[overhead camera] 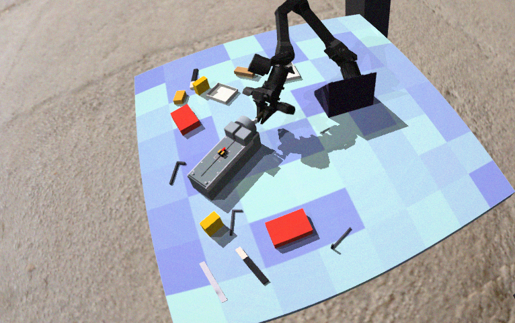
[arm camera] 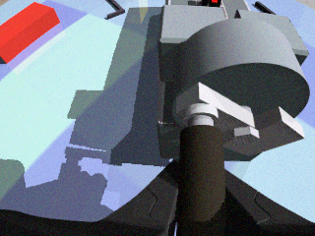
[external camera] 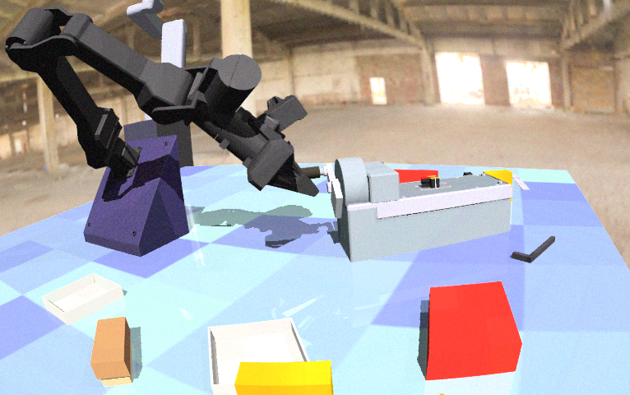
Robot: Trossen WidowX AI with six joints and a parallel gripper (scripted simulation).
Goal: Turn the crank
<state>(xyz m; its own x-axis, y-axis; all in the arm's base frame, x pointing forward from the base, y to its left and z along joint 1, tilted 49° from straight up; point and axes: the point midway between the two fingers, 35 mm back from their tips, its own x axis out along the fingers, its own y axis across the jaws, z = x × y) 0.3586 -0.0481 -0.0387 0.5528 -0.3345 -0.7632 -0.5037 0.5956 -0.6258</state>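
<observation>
The dark crank handle is 30 mm above my gripper tip, 20 mm behind it and 10 mm to the right of it. The rest, counted from my gripper tip: red pointer (140 mm ahead, 60 mm to the left); then tan block (360 mm to the right, 70 mm below, 70 mm behind).
</observation>
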